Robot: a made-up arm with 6 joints.
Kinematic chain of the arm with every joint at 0, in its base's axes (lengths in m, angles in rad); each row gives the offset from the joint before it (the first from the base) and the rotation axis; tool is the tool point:
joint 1: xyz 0 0 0.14 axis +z
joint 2: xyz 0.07 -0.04 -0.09 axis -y
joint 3: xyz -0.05 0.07 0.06 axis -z
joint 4: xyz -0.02 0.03 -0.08 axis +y
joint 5: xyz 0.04 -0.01 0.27 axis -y
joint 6: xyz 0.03 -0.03 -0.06 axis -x
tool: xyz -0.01 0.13 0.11
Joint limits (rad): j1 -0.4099..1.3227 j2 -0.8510..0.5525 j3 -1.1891..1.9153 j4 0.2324..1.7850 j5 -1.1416..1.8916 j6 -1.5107..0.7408
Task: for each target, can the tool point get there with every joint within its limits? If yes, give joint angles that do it. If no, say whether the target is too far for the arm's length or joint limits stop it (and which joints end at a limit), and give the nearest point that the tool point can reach.
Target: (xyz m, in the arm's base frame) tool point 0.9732 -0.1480 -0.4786
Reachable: no: too far | nearest point 0.3616 -0.0392 -0.1163 | short by 0.719 m
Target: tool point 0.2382 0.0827 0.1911
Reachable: yes | joints 0.6635 -0.2756 1.4262 0.4218 -0.0333 0.4756
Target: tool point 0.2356 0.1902 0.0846
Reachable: yes | joints 0.7985 0.3963 0.8050 1.4906 -0.1697 0.4142
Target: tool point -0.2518 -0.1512 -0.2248
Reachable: no: joint limits stop it (at a limit: joint 1, joint 3, joint 4, joint 6) | nearest point -0.2044 -0.1427 -0.1790 | short by 0.066 m
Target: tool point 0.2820 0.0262 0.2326
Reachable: yes | joints 0.7122 -0.0180 0.5450 0.9978 0.6994 -1.1595
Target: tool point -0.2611 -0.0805 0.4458
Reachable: no: joint limits stop it (at a limit: joint 1, joint 3) | nearest point -0.1850 -0.0403 0.3382 | short by 0.138 m
